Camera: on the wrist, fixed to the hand. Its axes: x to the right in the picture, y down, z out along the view.
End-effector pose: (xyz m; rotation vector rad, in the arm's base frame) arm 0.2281 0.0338 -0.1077 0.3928 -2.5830 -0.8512
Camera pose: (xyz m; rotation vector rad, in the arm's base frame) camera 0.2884 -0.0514 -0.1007 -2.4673 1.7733 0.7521
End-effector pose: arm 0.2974 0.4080 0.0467 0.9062 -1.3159 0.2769
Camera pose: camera 0.3908 0.4217 0.0018 1.7670 -0.1348 -0.6863
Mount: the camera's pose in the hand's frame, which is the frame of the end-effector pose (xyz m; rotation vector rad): -0.0192 -0.0702 -0.0751 0.2348 0.1994 -1.5475
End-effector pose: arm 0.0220 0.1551 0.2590 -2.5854 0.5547 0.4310
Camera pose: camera 0.0521 0.1810 0.3557 -2.0498 -1.2285 -0.4003
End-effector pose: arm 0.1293 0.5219 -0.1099 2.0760 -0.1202 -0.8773
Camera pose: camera 0.1464 0.6243 -0.1228 -2.1504 -1.6868 1.4393
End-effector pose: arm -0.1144 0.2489 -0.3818 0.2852 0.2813 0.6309
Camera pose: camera -0.1173 0.1961 -0.4720 0.1546 0.6541 -0.9138
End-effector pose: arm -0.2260 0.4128 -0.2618 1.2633 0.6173 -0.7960
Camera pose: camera -0.2923 0.4821 -0.3034 0.8910 1.7545 -2.0354
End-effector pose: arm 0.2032 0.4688 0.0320 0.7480 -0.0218 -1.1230
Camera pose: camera 0.1661 0.5089 -0.0572 1.0903 0.7143 -2.5175
